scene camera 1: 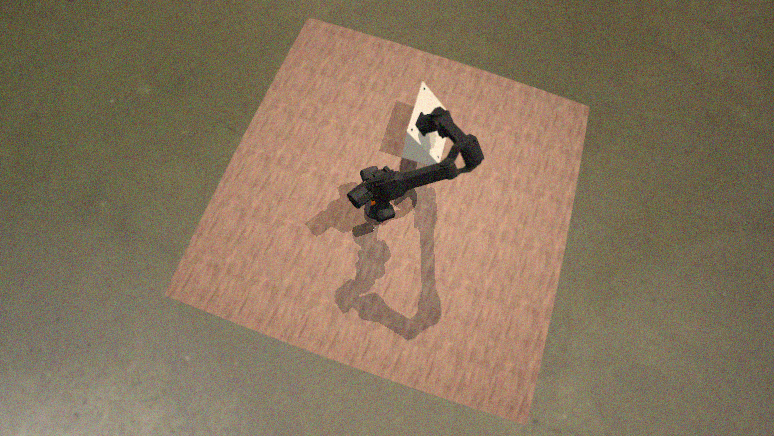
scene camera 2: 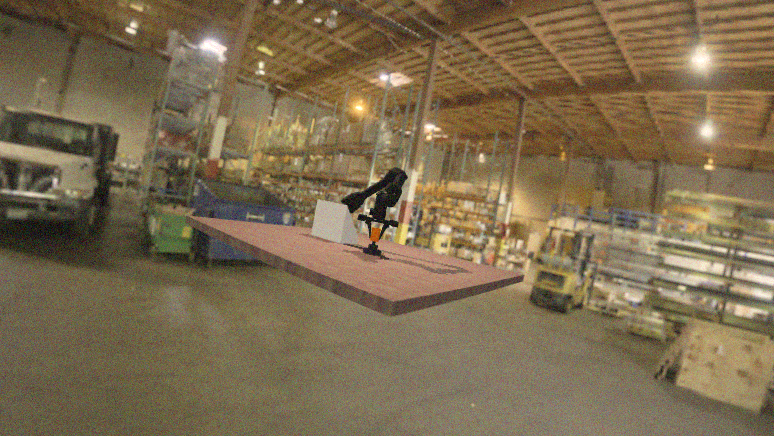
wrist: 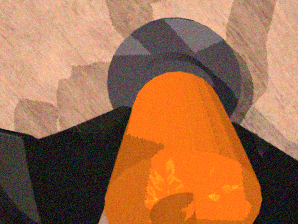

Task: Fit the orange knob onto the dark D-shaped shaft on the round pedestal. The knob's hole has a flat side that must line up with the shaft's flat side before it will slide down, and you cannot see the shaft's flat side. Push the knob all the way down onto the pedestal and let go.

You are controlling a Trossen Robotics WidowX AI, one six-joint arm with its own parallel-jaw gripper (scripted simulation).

My gripper (wrist: 177,124) holds an orange knob (wrist: 180,151).
